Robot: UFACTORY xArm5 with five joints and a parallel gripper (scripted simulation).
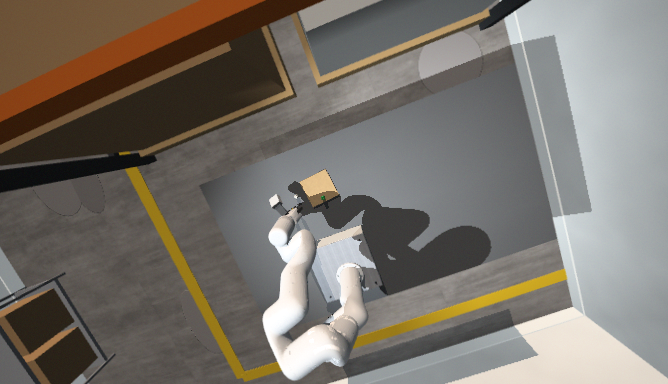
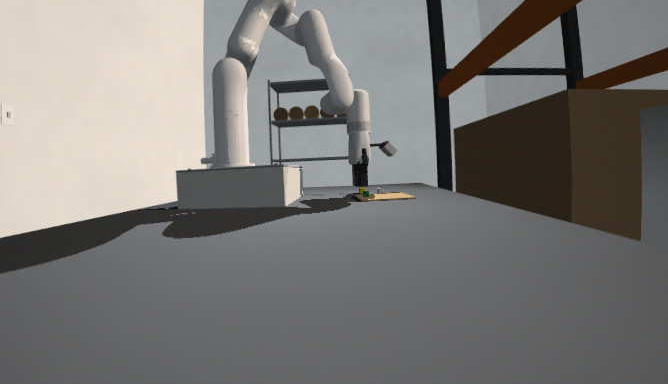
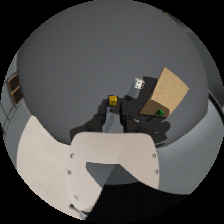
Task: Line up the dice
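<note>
Now: hand 30 mm above the yellow die. From my hand the other things lie so: green die: 20 mm behind, 150 mm to the right, 30 mm below; then white die: 50 mm ahead, 50 mm to the right, 30 mm below; then tan mat: 30 mm ahead, 160 mm to the right, 40 mm below.
</note>
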